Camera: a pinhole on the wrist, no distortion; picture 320 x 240 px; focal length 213.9 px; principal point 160.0 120.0 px. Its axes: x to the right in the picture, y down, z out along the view. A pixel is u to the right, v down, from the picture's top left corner.
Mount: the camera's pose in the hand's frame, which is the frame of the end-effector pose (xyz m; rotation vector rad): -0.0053 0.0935 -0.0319 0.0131 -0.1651 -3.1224
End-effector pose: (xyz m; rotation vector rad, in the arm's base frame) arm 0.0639 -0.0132 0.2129 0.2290 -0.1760 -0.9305
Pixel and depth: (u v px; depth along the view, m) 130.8 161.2 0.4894
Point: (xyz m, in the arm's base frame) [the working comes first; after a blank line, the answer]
In the camera's frame: -0.0668 0.0943 0.4894

0.0232 -0.0855 0.6773
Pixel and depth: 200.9 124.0 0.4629
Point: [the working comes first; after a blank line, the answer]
In the camera's frame: 0.0885 0.0087 0.4629

0.0024 0.0913 0.6558
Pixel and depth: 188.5 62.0 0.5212
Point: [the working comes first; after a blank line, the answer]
In the camera's frame: 0.0694 -0.1413 0.5212

0.1215 0.1626 0.7393
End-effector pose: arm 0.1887 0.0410 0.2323 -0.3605 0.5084 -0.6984
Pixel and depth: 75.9 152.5 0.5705
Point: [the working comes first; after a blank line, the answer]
In the camera's frame: -0.2243 0.0867 0.5705

0.6685 0.0233 0.5774
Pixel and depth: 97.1 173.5 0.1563
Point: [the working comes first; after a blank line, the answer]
In the camera's frame: -0.0460 0.0391 0.1563

0.3227 0.0835 0.2903
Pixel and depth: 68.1 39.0 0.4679
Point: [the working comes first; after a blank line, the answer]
In the camera's frame: -0.2010 -0.1772 0.4679

0.7089 0.2015 0.3599
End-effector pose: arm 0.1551 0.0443 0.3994 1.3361 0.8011 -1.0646
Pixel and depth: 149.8 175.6 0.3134
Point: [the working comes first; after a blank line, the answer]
In the camera's frame: -0.0149 0.0815 0.3134

0.1658 -0.2449 0.4392
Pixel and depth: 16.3 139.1 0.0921
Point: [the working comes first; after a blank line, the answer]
In the camera's frame: -0.0619 0.0082 0.0921

0.2564 -0.0310 0.3886
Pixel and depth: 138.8 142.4 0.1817
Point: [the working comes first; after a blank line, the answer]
In the camera's frame: -0.0180 0.0190 0.1817

0.2283 -0.1133 0.4387
